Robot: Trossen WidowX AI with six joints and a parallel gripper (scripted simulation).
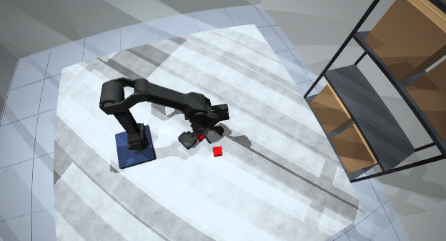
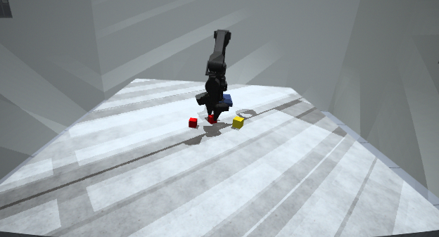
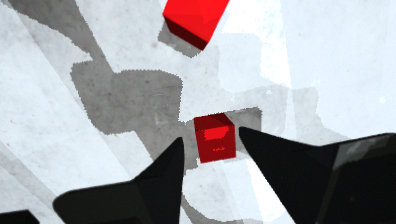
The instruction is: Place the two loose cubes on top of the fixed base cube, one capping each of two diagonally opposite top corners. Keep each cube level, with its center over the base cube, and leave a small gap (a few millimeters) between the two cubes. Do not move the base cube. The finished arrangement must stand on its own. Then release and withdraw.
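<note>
The yellow base cube is 120 mm to the left of my gripper tip and 40 mm ahead of it.
</note>
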